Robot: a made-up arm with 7 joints. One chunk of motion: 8 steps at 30 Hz.
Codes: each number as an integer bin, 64 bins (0 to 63) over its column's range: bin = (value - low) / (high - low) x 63, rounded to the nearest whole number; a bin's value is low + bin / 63 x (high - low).
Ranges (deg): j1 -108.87..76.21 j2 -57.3..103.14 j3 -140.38..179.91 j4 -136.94..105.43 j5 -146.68..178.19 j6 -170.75..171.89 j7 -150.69..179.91
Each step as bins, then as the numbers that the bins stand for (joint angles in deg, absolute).
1 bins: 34 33 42 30 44 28 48
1 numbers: -8.99 26.74 73.15 -21.53 80.21 -18.47 101.20
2 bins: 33 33 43 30 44 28 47
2 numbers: -11.92 26.74 78.23 -21.53 80.21 -18.47 95.95
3 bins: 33 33 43 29 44 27 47
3 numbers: -11.92 26.74 78.23 -25.37 80.21 -23.90 95.95
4 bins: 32 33 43 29 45 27 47
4 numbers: -14.86 26.74 78.23 -25.37 85.37 -23.90 95.95
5 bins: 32 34 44 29 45 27 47
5 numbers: -14.86 29.29 83.31 -25.37 85.37 -23.90 95.95
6 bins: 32 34 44 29 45 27 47
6 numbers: -14.86 29.29 83.31 -25.37 85.37 -23.90 95.95
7 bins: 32 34 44 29 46 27 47
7 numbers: -14.86 29.29 83.31 -25.37 90.53 -23.90 95.95
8 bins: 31 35 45 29 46 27 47
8 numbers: -17.80 31.83 88.40 -25.37 90.53 -23.90 95.95
